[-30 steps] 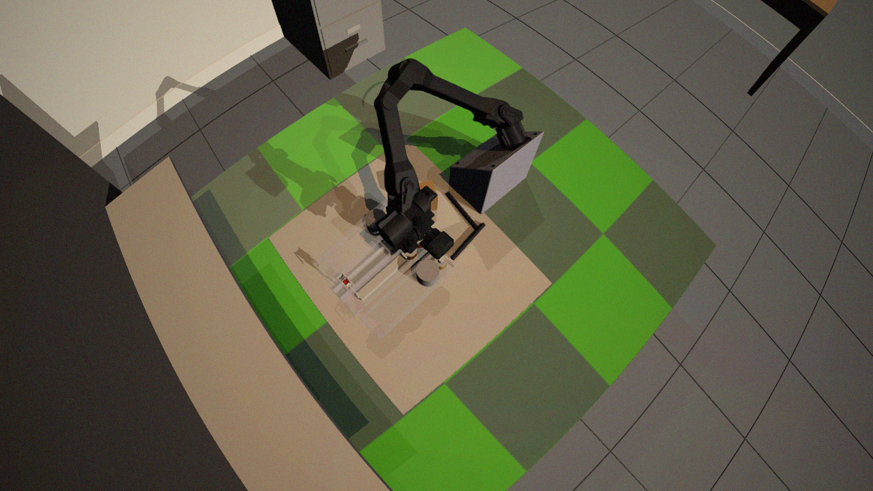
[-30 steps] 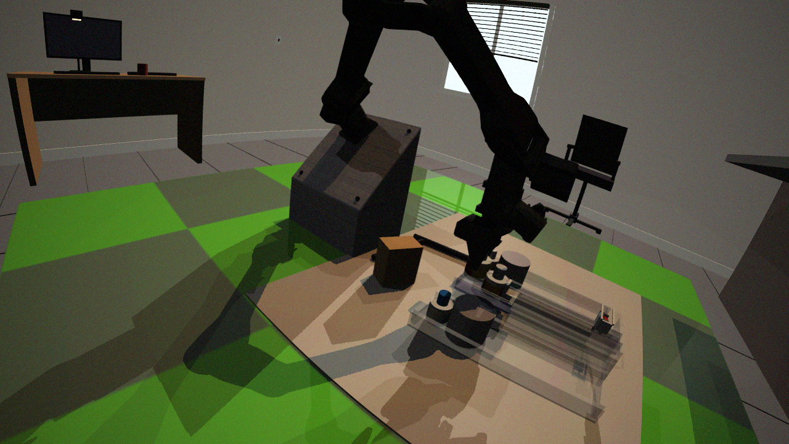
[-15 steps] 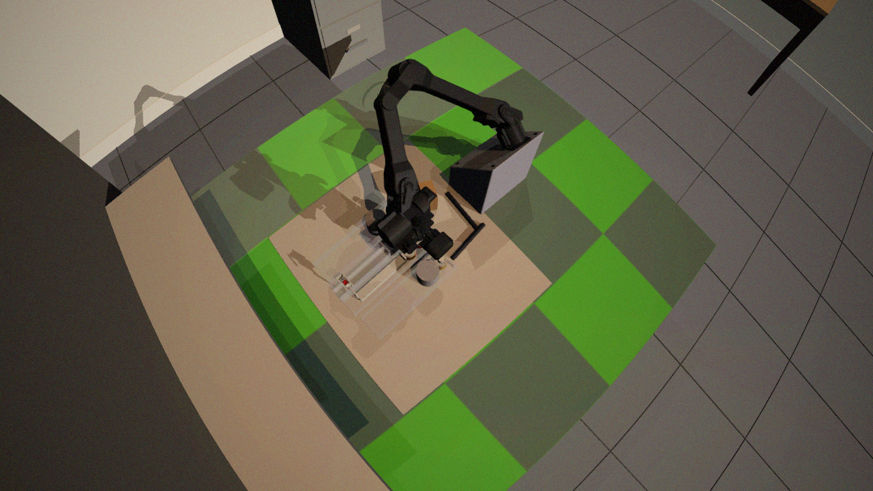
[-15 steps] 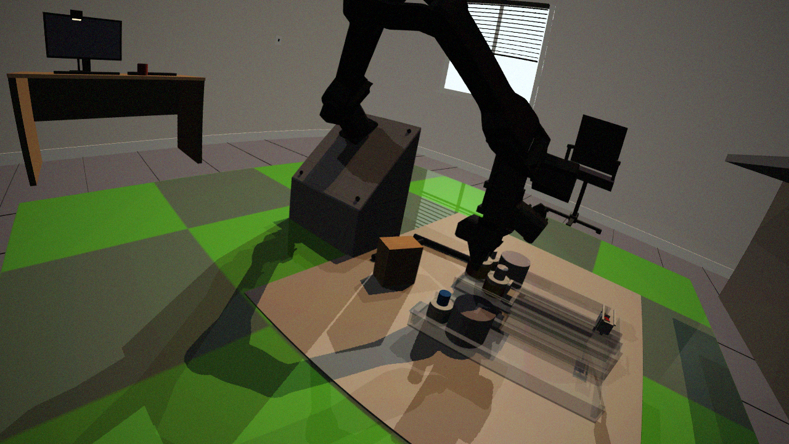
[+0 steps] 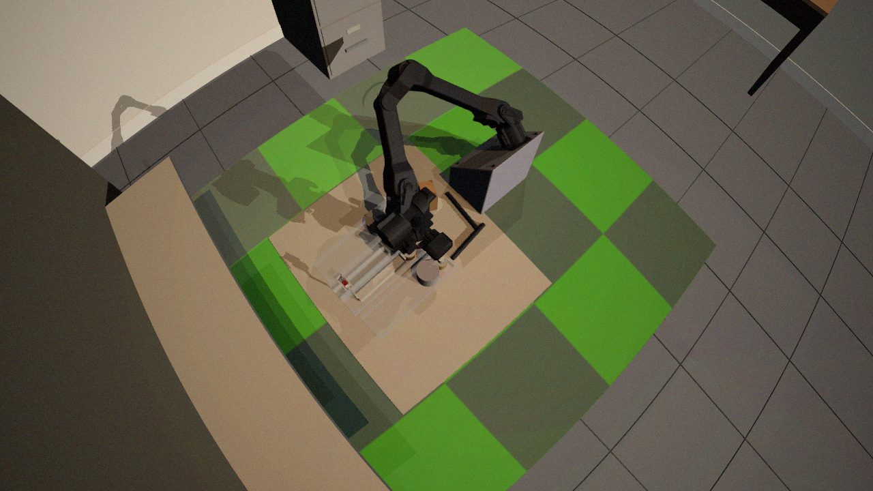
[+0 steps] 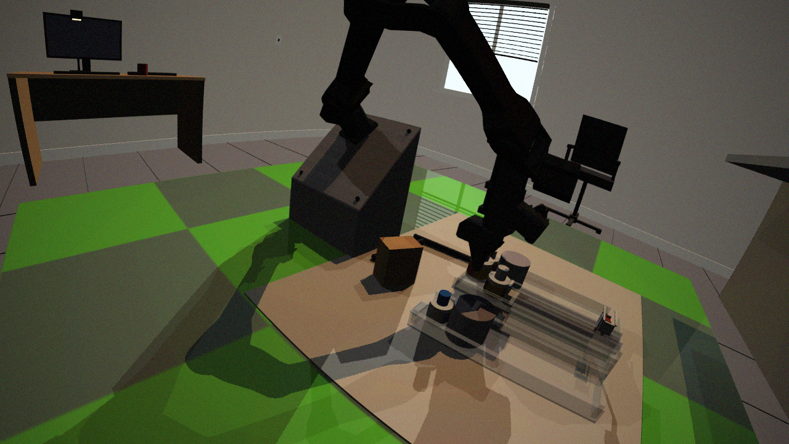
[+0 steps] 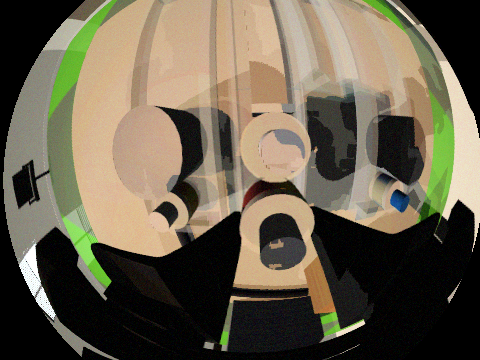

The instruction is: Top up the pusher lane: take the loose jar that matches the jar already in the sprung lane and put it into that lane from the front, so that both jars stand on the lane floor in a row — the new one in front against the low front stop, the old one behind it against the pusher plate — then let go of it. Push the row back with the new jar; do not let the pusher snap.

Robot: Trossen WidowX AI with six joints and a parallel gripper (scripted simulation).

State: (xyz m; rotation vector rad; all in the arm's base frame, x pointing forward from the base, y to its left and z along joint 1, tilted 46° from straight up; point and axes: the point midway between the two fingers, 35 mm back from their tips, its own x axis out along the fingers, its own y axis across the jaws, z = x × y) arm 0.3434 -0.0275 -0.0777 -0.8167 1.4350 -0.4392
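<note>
Now: the brown box 10 cm to the right of my gripper tip, 10 cm behind it and 1 cm below it. From my gripper tip the other things lie so: clear lane rack (15 cm ahead, 3 cm below); then red mark (23 cm ahead, 2 cm above).
</note>
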